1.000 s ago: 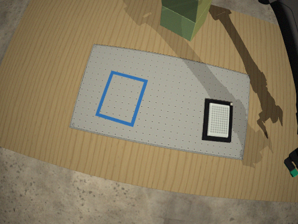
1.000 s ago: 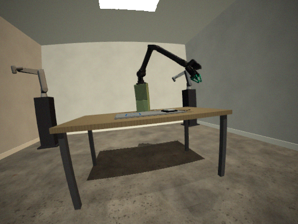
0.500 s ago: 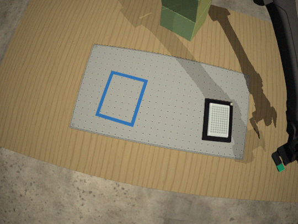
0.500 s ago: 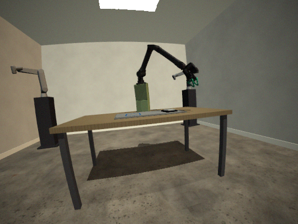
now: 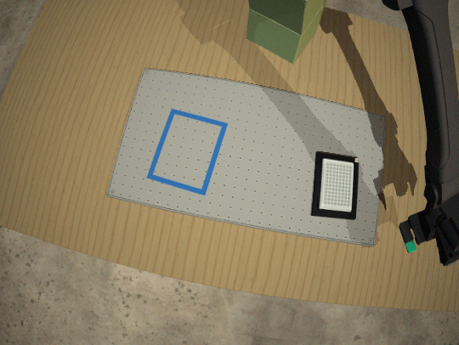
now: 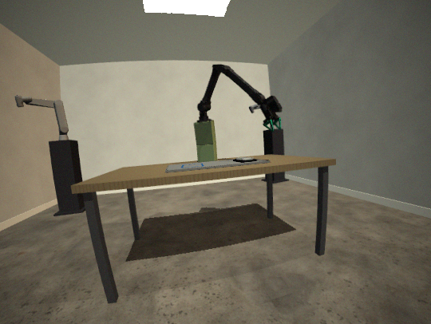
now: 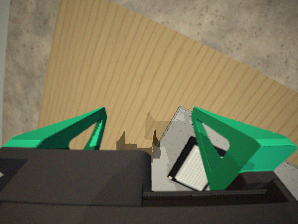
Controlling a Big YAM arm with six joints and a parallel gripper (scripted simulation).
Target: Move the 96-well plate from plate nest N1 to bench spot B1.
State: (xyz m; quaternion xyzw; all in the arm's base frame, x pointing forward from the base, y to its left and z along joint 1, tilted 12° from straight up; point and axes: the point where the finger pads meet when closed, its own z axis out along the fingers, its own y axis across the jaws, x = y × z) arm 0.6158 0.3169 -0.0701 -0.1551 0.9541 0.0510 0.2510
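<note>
The white 96-well plate lies 20 cm below my hand, 17 cm to the right of it and 17 cm behind it. From my hand the other things lie so: black plate nest N1 (21 cm below, 17 cm to the right, 17 cm behind).
</note>
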